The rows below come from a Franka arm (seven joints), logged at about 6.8 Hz.
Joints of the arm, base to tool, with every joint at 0 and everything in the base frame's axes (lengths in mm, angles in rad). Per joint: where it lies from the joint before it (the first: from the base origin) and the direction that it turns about. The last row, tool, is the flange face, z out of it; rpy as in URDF.
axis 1: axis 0 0 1 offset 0 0 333
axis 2: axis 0 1 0 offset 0 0 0
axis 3: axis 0 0 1 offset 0 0 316
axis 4: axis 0 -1 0 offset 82.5 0 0
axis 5: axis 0 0 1 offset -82.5 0 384
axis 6: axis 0 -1 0 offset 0 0 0
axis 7: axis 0 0 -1 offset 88 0 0
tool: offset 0 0 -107 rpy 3.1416 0 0
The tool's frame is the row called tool.
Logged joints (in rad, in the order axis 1, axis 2, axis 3, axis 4, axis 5, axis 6, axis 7), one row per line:
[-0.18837 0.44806 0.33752 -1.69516 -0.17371 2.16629 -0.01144]
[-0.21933 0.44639 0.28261 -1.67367 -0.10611 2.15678 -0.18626]
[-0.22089 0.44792 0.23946 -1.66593 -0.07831 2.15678 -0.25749]
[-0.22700 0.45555 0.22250 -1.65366 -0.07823 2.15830 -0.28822]
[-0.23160 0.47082 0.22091 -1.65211 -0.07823 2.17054 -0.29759]
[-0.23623 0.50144 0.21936 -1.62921 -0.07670 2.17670 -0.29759]
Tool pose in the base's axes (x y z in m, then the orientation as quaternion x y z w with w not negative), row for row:
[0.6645 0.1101 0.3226 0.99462 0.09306 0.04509 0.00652]
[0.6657 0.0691 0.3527 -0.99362 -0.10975 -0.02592 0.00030]
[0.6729 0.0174 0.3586 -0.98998 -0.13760 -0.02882 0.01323]
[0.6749 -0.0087 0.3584 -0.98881 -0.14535 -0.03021 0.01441]
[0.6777 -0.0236 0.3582 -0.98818 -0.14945 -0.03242 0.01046]
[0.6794 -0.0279 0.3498 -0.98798 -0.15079 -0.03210 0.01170]
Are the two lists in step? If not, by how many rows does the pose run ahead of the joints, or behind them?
The pose runs 1 row behind the joints: the pose in row i belongs to the joints in row i - 1.
